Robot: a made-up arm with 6 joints. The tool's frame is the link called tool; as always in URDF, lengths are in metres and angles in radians.
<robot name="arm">
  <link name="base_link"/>
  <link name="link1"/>
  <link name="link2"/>
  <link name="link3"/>
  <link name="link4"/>
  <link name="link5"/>
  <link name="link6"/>
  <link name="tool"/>
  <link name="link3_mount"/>
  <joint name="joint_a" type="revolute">
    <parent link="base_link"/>
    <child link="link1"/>
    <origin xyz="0 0 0.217" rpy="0 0 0"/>
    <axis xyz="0 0 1"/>
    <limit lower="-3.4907" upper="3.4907"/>
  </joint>
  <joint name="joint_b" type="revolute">
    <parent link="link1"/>
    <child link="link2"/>
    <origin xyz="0 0 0" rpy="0 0 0"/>
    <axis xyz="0 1 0"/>
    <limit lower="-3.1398" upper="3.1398"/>
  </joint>
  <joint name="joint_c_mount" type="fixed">
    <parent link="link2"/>
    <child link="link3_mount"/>
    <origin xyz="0 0 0.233" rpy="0 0 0"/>
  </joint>
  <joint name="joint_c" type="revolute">
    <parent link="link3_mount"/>
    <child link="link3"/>
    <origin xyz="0 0 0.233" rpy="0 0 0"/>
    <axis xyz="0 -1 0"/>
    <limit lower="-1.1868" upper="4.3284"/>
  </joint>
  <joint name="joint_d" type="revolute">
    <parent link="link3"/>
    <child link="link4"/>
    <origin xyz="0 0 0" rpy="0 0 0"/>
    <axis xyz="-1 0 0"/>
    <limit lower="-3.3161" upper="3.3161"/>
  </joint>
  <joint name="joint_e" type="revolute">
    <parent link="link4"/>
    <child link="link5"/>
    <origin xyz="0.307 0 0" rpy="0 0 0"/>
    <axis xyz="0 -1 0"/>
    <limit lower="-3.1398" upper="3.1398"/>
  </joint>
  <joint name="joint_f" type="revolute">
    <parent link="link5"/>
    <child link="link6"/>
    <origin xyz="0 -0.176 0" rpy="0 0 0"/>
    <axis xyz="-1 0 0"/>
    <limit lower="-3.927" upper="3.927"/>
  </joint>
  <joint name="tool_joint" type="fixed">
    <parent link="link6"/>
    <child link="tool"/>
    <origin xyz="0 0 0" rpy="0 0 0"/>
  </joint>
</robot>
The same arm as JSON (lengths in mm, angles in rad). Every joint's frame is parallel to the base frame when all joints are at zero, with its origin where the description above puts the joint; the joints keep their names.
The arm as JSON. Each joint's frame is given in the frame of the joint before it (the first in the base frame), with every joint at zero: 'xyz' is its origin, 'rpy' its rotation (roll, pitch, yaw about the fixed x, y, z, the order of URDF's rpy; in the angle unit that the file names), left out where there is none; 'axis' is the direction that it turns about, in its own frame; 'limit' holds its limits. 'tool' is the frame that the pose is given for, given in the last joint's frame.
{"units": {"length": "mm", "angle": "rad"}, "joints": [
  {"name": "joint_a", "type": "revolute", "origin": {"xyz": [0.0, 0.0, 217.0]}, "axis": [0.0, 0.0, 1.0], "limit": {"lower": -3.4907, "upper": 3.4907}},
  {"name": "joint_b", "type": "revolute", "origin": {"xyz": [0.0, 0.0, 0.0]}, "axis": [0.0, 1.0, 0.0], "limit": {"lower": -3.1398, "upper": 3.1398}},
  {"name": "joint_c", "type": "revolute", "origin": {"xyz": [0.0, 0.0, 466.0]}, "axis": [0.0, -1.0, 0.0], "limit": {"lower": -1.1868, "upper": 4.3284}},
  {"name": "joint_d", "type": "revolute", "origin": {"xyz": [0.0, 0.0, 0.0]}, "axis": [-1.0, 0.0, 0.0], "limit": {"lower": -3.3161, "upper": 3.3161}},
  {"name": "joint_e", "type": "revolute", "origin": {"xyz": [307.0, 0.0, 0.0]}, "axis": [0.0, -1.0, 0.0], "limit": {"lower": -3.1398, "upper": 3.1398}},
  {"name": "joint_f", "type": "revolute", "origin": {"xyz": [0.0, -176.0, 0.0]}, "axis": [-1.0, 0.0, 0.0], "limit": {"lower": -3.927, "upper": 3.927}}
], "tool": {"origin": {"xyz": [0.0, 0.0, 0.0]}}}

